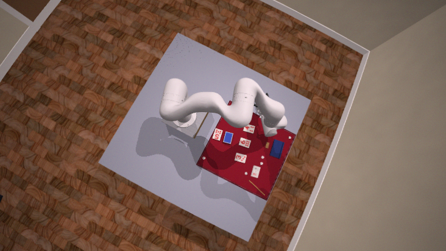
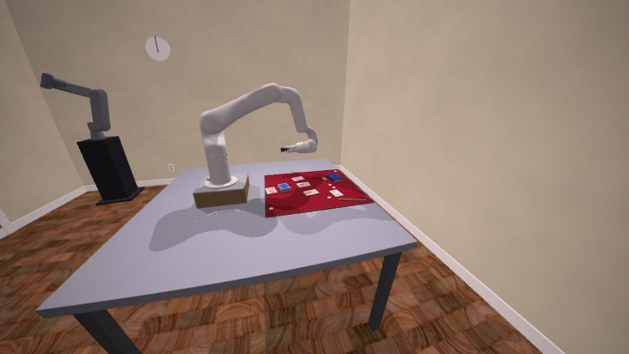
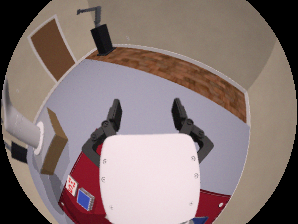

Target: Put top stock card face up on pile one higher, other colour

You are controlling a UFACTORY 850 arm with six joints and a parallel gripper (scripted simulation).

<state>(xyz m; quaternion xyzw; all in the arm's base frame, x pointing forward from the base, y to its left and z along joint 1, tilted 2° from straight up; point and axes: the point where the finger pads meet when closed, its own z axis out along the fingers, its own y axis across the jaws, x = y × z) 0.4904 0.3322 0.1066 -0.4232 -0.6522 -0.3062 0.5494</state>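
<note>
Right now the card is 20 cm behind my hand, 37 cm to the right of it and 18 cm below it. From my hand the other things lie so: pencil: 25 cm ahead, 66 cm to the right, 18 cm below; red card cloth: 8 cm ahead, 40 cm to the right, 20 cm below.
</note>
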